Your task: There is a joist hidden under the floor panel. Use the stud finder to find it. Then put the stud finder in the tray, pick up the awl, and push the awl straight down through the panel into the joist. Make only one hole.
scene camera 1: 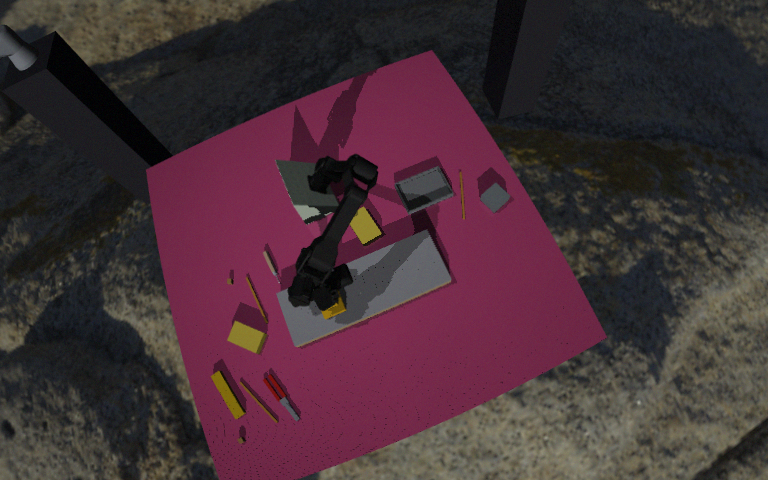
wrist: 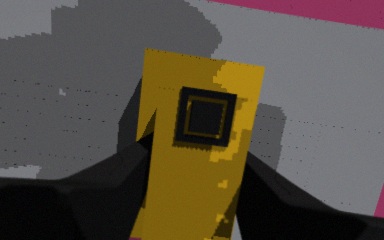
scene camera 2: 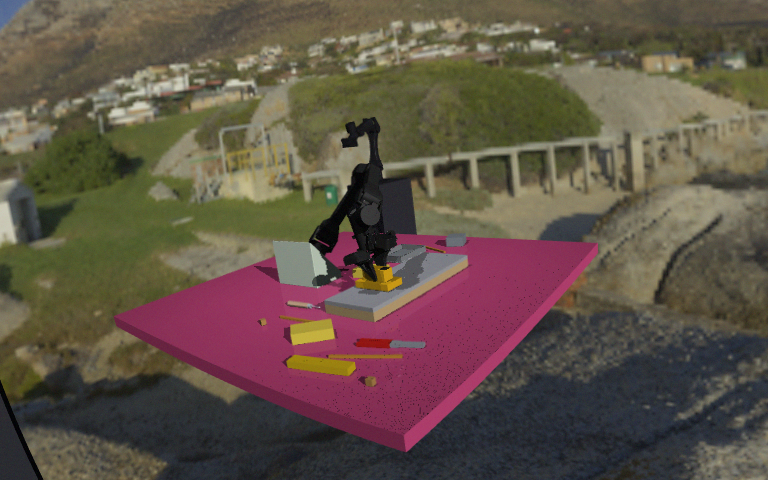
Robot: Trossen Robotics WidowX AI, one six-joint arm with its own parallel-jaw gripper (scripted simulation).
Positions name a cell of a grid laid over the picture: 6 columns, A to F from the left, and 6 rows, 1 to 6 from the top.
Note:
In view: my gripper (scene camera 2: C4), a stud finder (scene camera 2: D4), a yellow block (scene camera 1: C3), a yellow block (scene camera 2: C5) and a grey tray (scene camera 1: D3).
The stud finder shows as well in the wrist view (wrist: D3). My gripper shows as well in scene camera 1 (scene camera 1: C4) and in the wrist view (wrist: D4).

